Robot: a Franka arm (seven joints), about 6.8 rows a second.
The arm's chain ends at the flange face. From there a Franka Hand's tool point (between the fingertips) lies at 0.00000 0.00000 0.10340 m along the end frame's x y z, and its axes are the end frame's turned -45 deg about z.
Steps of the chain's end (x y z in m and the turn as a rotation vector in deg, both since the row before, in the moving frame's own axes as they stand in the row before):
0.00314, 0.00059, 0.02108, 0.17, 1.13, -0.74
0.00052, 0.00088, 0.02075, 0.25, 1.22, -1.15
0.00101, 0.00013, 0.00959, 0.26, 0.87, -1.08
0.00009, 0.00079, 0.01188, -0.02, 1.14, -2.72
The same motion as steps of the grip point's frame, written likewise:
0.00347, 0.00385, 0.02106, -0.68, 0.92, -0.74
0.00163, 0.00221, 0.02073, -0.69, 1.04, -1.15
0.00207, 0.00157, 0.00958, -0.43, 0.80, -1.08
0.00097, 0.00207, 0.01186, -0.82, 0.79, -2.72

